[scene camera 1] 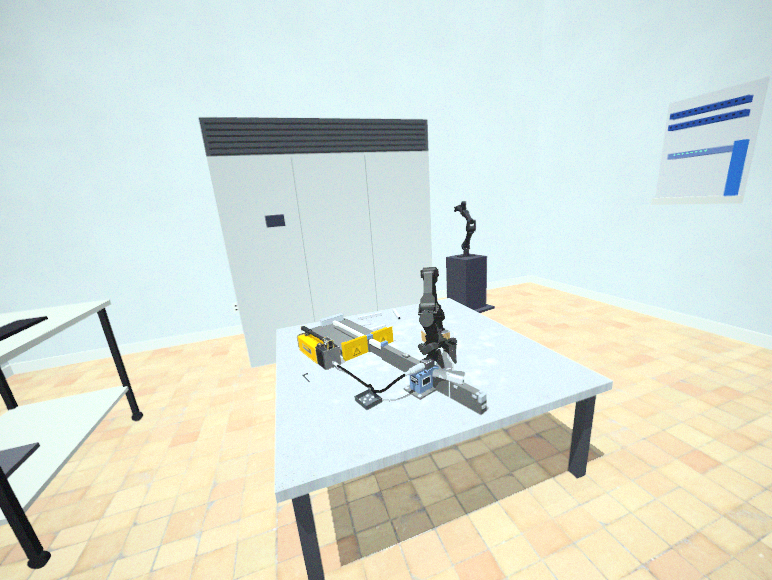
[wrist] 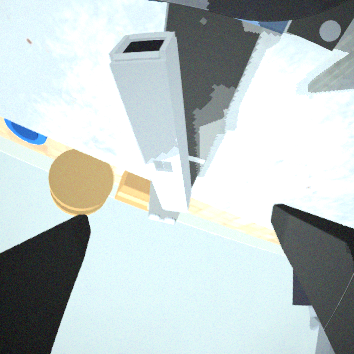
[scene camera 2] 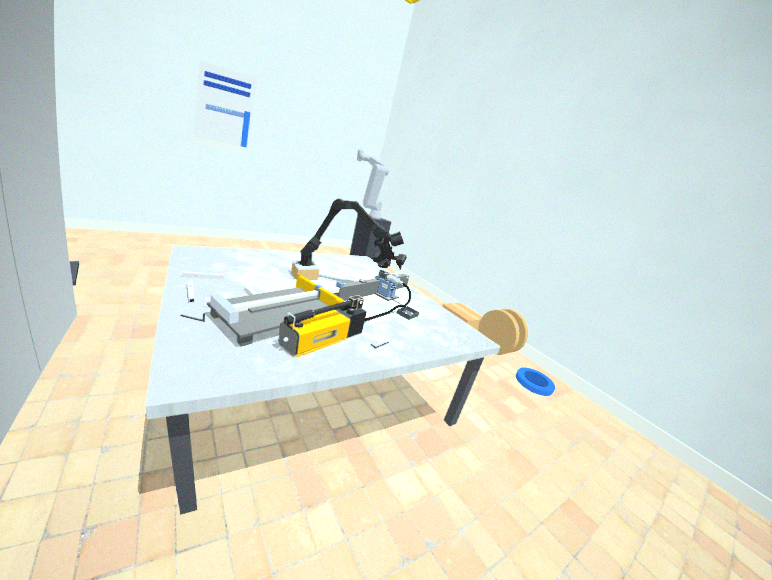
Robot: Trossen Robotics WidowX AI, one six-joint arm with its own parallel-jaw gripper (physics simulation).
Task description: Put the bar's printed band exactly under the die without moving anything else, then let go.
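Places are measured from the arm's base along level axes (x right, y ahead, z up), in millimetres.
Where they show: gripper, fingertip midpoint: (scene camera 1: 449,365) (wrist: 180,219) (scene camera 2: 393,268); arm's base, link origin: (scene camera 2: 305,263).
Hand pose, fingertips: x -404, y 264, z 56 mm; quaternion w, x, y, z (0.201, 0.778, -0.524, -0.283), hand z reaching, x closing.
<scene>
Each offset is from my fingertips to the top centre of the thing. "pt": to the spot under its first point. Level surfaces: height alone.
The blue press unit {pt dz -53, dx +58, dy +97 mm} (scene camera 1: 421,379) (scene camera 2: 386,286) stands beside the long grey rail {pt dz -67, dx +309, dy +69 mm} (scene camera 1: 394,356) (scene camera 2: 358,288). Its die cannot be made out. A pale, hollow square bar {dz -28, dx -6, dy +14 mm} (scene camera 1: 452,376) (wrist: 147,100) sits at the rail near the press; in the wrist view its open end faces the top. A small grey patch {pt dz -46, dx -33, dy +11 mm} (wrist: 163,165) on the bar may be its printed band, but this is unclear. My gripper (scene camera 1: 441,359) (scene camera 2: 391,264) (wrist: 180,219) is open and empty, above the rail beside the press. The bar is not between the fingers.
A yellow unit {pt dz -49, dx +608, dy +370 mm} (scene camera 1: 312,348) (scene camera 2: 324,333) and yellow guard plates {pt dz -71, dx +522, dy +173 mm} (scene camera 1: 355,347) stand by the rail's other end. A black cable {pt dz -115, dx +343, dy +270 mm} (scene camera 1: 353,376) runs near the press and a small button box {pt dz -122, dx +170, dy +283 mm} (scene camera 1: 368,397) (scene camera 2: 407,312). An L-shaped key {dz -118, dx +474, dy +443 mm} (scene camera 2: 379,344) lies on the table {dz -124 mm} (scene camera 1: 349,449).
</scene>
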